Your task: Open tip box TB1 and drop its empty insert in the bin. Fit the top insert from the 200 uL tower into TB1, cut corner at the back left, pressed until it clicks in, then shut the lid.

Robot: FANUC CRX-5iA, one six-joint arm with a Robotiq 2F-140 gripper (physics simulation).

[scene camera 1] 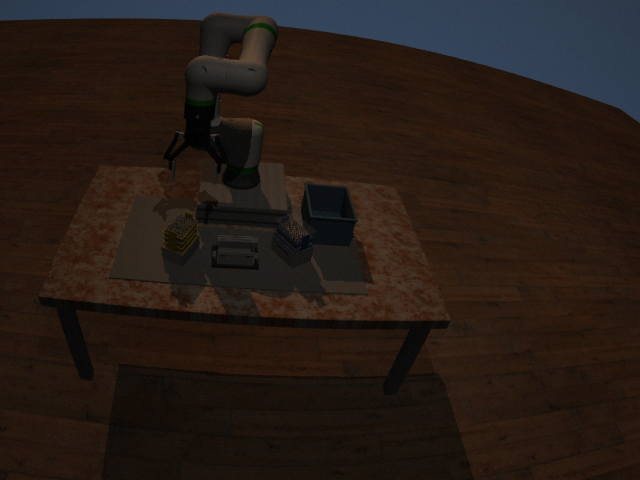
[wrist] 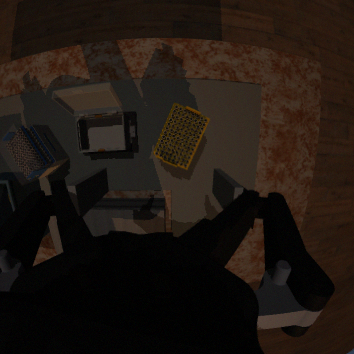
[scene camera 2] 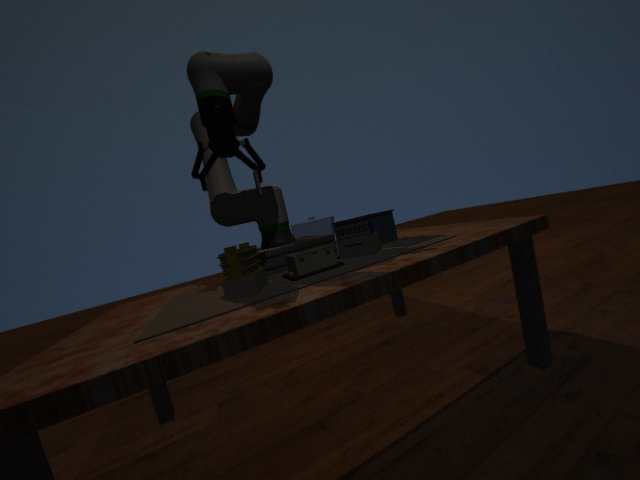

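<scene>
Tip box TB1 (scene camera 1: 235, 256) (scene camera 2: 312, 261) (wrist: 103, 139) stands in the middle of the mat with its lid (scene camera 2: 313, 227) (wrist: 90, 99) open. No insert shows in it in the wrist view. The yellow tower (scene camera 1: 179, 237) (scene camera 2: 240, 262) (wrist: 181, 136), which looks like the 200 uL one, stands beside TB1, turned at an angle, with tips in its top insert. My gripper (scene camera 1: 194, 174) (scene camera 2: 231, 184) (wrist: 159, 179) is open and empty, high above the table, behind the yellow tower. The blue-grey bin (scene camera 1: 338, 229) (scene camera 2: 385, 227) stands at the right in scene camera 1; its contents are hidden.
A blue tower (scene camera 1: 293, 237) (scene camera 2: 356, 232) (wrist: 25, 150) stands at an angle between TB1 and the bin. The towers and TB1 stand on a grey mat (scene camera 1: 144, 268) (scene camera 2: 175, 315) (wrist: 230, 115). The arm's raised base block (scene camera 1: 242, 206) is behind TB1.
</scene>
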